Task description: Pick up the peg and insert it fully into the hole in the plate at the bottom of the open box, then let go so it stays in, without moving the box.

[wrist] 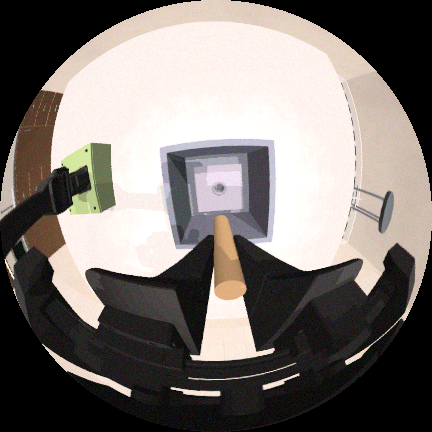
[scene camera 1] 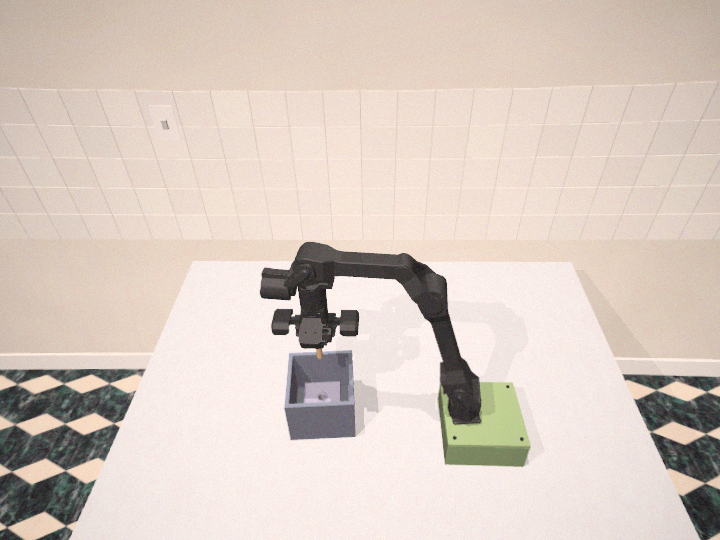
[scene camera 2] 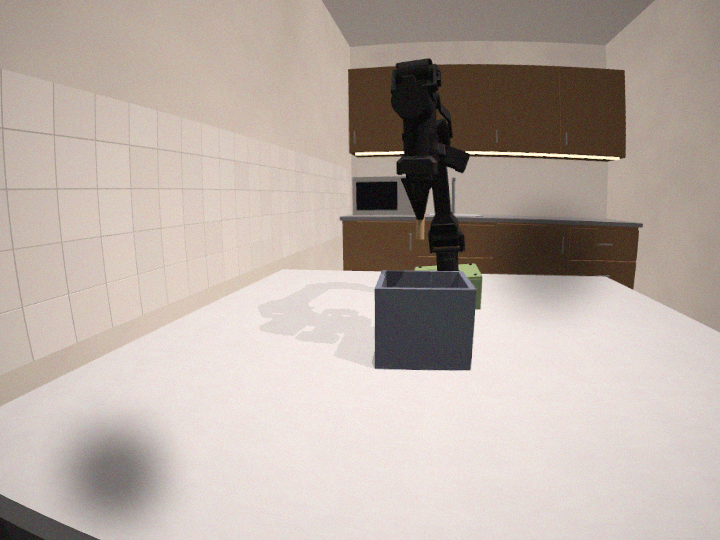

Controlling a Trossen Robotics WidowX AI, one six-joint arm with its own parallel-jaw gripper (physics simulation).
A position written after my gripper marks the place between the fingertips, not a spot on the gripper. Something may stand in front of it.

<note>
I see my gripper [scene camera 2: 420,219] and a blue-grey box [scene camera 2: 424,320].
The blue-grey box shows as well in the wrist view [wrist: 254,221] and in scene camera 1 [scene camera 1: 322,420]. My gripper also shows in the wrist view [wrist: 223,240] and in scene camera 1 [scene camera 1: 318,346].
</note>
